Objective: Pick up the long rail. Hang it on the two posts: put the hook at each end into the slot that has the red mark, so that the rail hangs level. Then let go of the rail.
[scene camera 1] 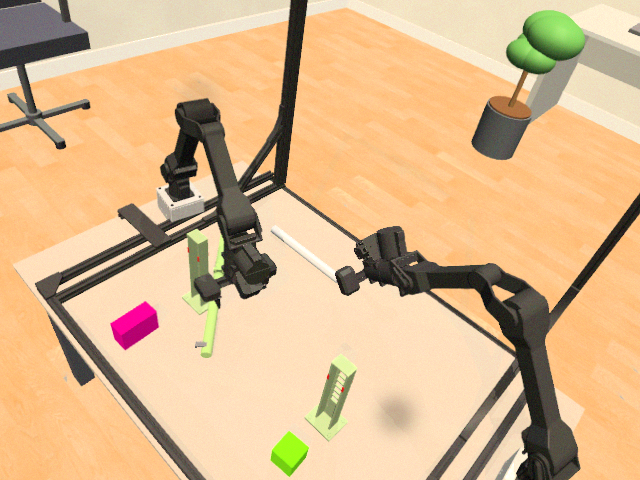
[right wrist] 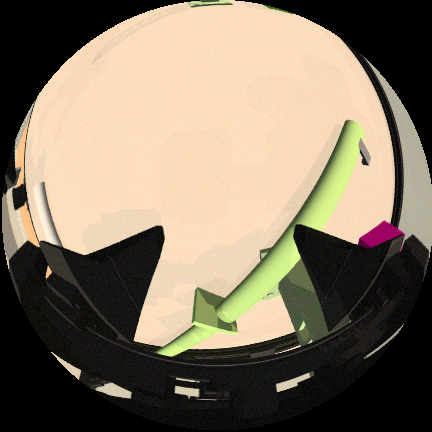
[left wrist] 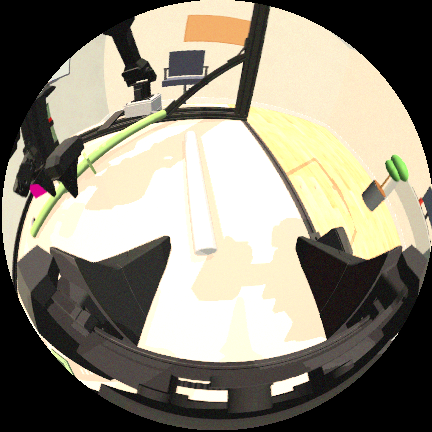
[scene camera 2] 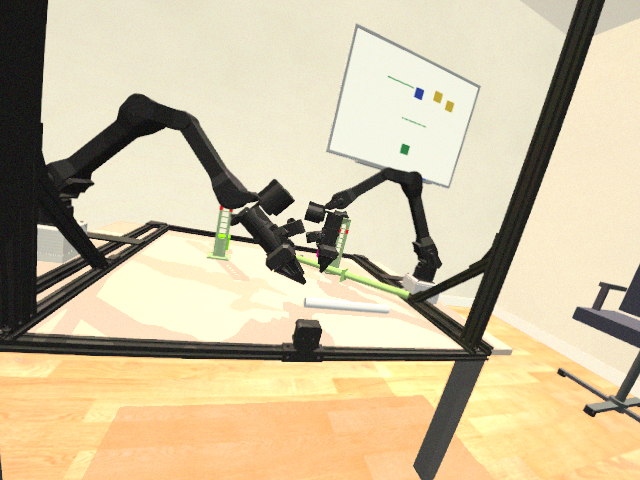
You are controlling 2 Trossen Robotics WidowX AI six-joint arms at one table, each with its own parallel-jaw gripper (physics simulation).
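Frame: origin at the left arm's base, x up, y right, z ahead, level; metres.
Seen in the pictures: left gripper, between the fingertips: (scene camera 1: 352,263) (left wrist: 235,243) (scene camera 2: 304,278); right gripper, between the fingertips: (scene camera 1: 236,300) (right wrist: 231,231) (left wrist: 64,195) (scene camera 2: 319,268); left arm's base, origin of its link: (scene camera 2: 51,222); right arm's base, origin of its link: (scene camera 1: 179,192) (left wrist: 142,98) (scene camera 2: 422,279).
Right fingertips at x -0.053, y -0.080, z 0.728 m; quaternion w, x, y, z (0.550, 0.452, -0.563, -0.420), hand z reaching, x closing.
Observation:
Pixels of each thing's top centre, then the offset from my right fingertips to it. "spot": a spot on its surface instead.
- long light-green rail, centre of its top: (right wrist: 221,331) (left wrist: 84,153) (scene camera 1: 220,268) (scene camera 2: 346,268) dx +0.020, dy +0.028, dz +0.090 m
- small grey hook, a spot on its surface: (right wrist: 365,152) (scene camera 1: 200,344) spot: dx +0.000, dy -0.140, dz -0.038 m
- white rod, centre of its top: (left wrist: 194,166) (right wrist: 58,264) (scene camera 1: 305,249) (scene camera 2: 349,302) dx -0.001, dy +0.256, dz +0.004 m
- magenta block, centre of its top: (right wrist: 392,256) (scene camera 1: 133,317) (left wrist: 34,176) dx +0.034, dy -0.214, dz +0.094 m
- bright green cube, centre of its top: (scene camera 1: 290,448) dx +0.024, dy -0.177, dz -0.345 m
The long light-green rail (scene camera 1: 209,328) (scene camera 2: 374,284) (left wrist: 115,142) (right wrist: 332,185) lies on the table beside one post (scene camera 1: 198,263) (scene camera 2: 342,240). A small grey hook (scene camera 1: 200,344) (right wrist: 365,152) shows near one rail end; the other end's hook is not clear. The other post (scene camera 1: 336,387) (scene camera 2: 221,237) stands apart, with red marks near its top. My right gripper (scene camera 1: 229,295) (scene camera 2: 324,267) (right wrist: 231,231) is open and empty above the rail; in the right wrist view one finger overlaps the rail. My left gripper (scene camera 1: 355,266) (scene camera 2: 302,279) (left wrist: 235,243) is open and empty near the white rod.
A white rod (scene camera 1: 305,253) (scene camera 2: 346,305) (left wrist: 200,195) (right wrist: 47,215) lies on the table. A magenta block (scene camera 1: 134,325) (left wrist: 37,190) (right wrist: 382,234) lies near the post beside the rail. A bright green cube (scene camera 1: 289,453) sits by the other post. Black frame bars edge the table.

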